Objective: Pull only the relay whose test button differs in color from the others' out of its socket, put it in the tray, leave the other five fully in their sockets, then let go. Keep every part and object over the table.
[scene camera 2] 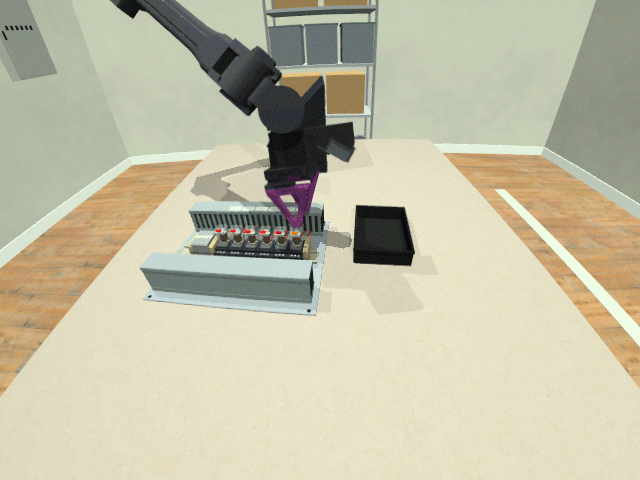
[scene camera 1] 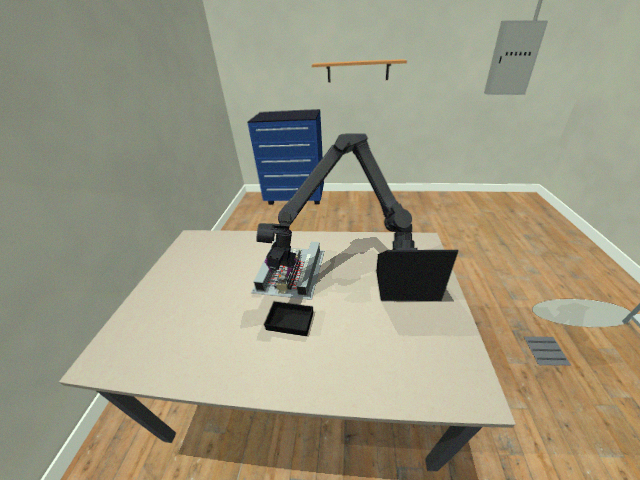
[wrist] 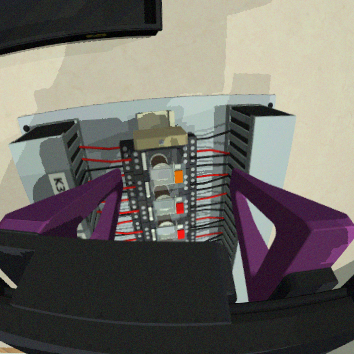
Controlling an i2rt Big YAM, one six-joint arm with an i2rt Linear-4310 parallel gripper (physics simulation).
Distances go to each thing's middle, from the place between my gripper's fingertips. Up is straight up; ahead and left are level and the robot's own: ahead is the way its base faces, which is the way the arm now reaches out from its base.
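Labels:
The tan end block (wrist: 173,135) is 10 mm to the left of my hand and 70 mm below it. Counting from my hand again, I find the grey panel plate (scene camera 2: 317,242) 120 mm to the right of it, 10 mm behind it and 90 mm below it. As for the black tray (scene camera 2: 372,233), that is 160 mm to the left of my hand, 60 mm behind it and 90 mm below it.

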